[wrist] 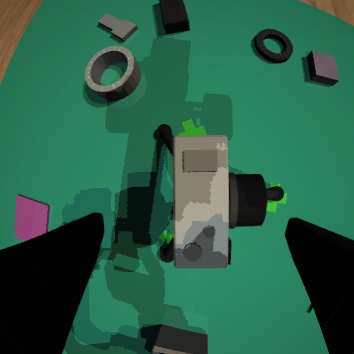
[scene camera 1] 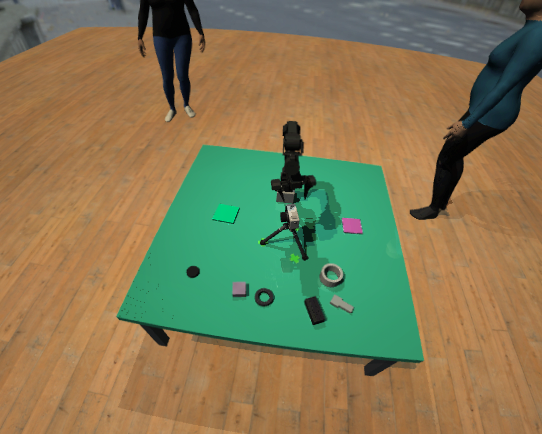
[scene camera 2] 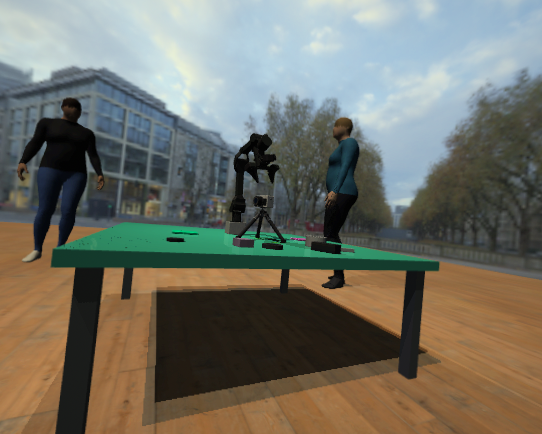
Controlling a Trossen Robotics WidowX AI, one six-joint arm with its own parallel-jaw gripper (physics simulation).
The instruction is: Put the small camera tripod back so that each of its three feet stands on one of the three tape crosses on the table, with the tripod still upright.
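Frame: origin at the arm's base, x ahead, y left, z up, level; metres.
Where they show: gripper, fingertip midpoint: [wrist: 199,226] [scene camera 1: 294,200] [scene camera 2: 265,183]; arm's base, link origin: [scene camera 1: 287,188] [scene camera 2: 236,222].
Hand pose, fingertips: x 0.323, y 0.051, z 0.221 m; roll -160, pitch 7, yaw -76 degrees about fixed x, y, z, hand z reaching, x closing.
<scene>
Each offset is from my fingertips to the centre of the thing. "pt": to the spot under its first point.
The tripod @(pt dx +0.060, dy +0.062, dz -0.226 m) [scene camera 1: 300,244] [scene camera 2: 267,219] stands upright with a beige camera [scene camera 1: 293,218] [scene camera 2: 262,201] [wrist: 202,200] on top and its black lens to one side. In the wrist view one foot @(pt dx +0.038, dy -0.121, dz -0.269 m) [wrist: 276,193] is on a green tape cross @(dx +0.031, dy -0.125, dz -0.296 m) [wrist: 272,205]. A second foot @(pt dx +0.084, dy +0.092, dz -0.270 m) [wrist: 162,131] stands beside the front cross @(dx +0.097, dy +0.046, dz -0.296 m) [wrist: 192,128] [scene camera 1: 295,258], off it. The third foot @(pt dx -0.114, dy +0.024, dz -0.267 m) [wrist: 167,255] is at the edge of another cross @(dx -0.096, dy +0.023, dz -0.296 m) [wrist: 166,236], mostly off it; the camera partly hides this area. My gripper [scene camera 1: 294,196] [scene camera 2: 264,181] [wrist: 199,226] is open and empty above the camera, its fingers apart on either side in the wrist view.
A grey ring @(dx +0.175, dy +0.224, dz -0.272 m) [scene camera 1: 332,275] [wrist: 112,73], grey piece @(dx +0.306, dy +0.280, dz -0.289 m) [scene camera 1: 342,304], black block @(dx +0.358, dy +0.158, dz -0.279 m) [scene camera 1: 315,310], black ring @(dx +0.332, dy -0.066, dz -0.288 m) [scene camera 1: 264,297], mauve block @(dx +0.319, dy -0.180, dz -0.282 m) [scene camera 1: 239,289] and black disc @(dx +0.270, dy -0.416, dz -0.291 m) [scene camera 1: 193,271] lie towards the front. A green square @(pt dx -0.116, dy -0.359, dz -0.287 m) [scene camera 1: 226,213] and magenta square @(pt dx -0.164, dy +0.340, dz -0.287 m) [scene camera 1: 352,226] flank the tripod. Two people stand beyond the table.
</scene>
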